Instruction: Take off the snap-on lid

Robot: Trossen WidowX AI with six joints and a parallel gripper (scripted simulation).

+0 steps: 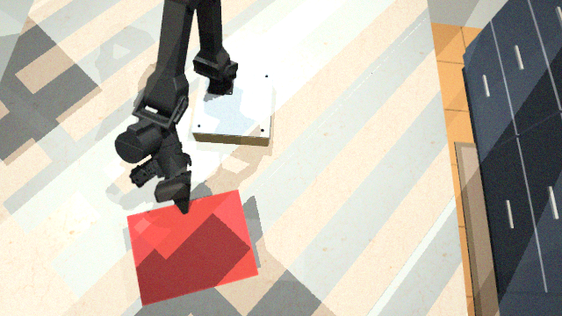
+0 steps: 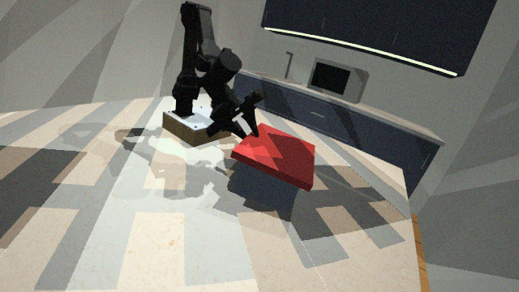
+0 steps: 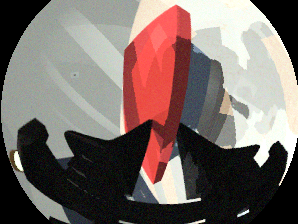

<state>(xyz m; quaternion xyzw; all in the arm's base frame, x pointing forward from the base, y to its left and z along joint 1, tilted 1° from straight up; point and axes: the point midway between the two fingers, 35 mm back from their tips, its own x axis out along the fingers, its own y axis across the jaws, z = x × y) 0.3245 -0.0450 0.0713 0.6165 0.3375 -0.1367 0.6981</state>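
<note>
My gripper tip is now 70 mm short of the red lid and 20 mm to the right of it. The rest, counted from my gripper tip: storage box: 70 mm ahead, 60 mm below, 20 mm to the left.
</note>
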